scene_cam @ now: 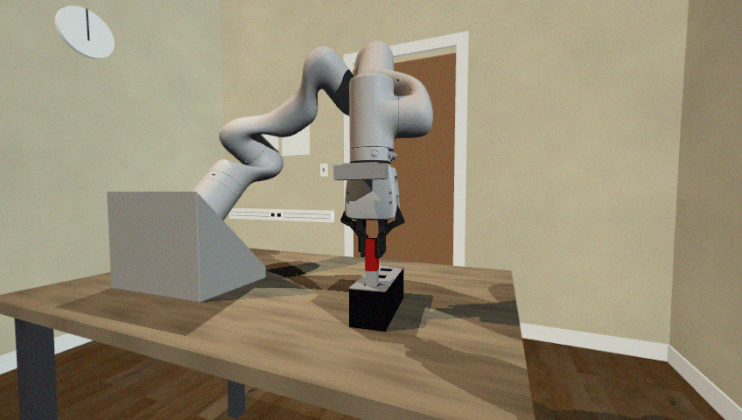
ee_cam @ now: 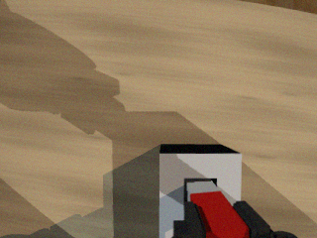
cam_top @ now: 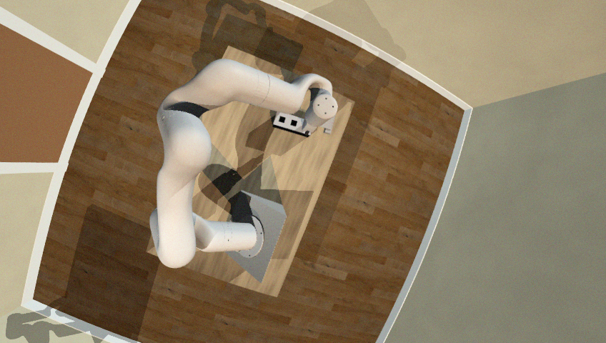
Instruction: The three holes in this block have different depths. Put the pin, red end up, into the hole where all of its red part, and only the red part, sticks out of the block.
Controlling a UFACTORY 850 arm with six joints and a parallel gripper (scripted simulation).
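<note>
Right now the pin is 20 mm below my hand. Also, from my hand: black block (110 mm below, 60 mm to the left, 10 mm behind).
</note>
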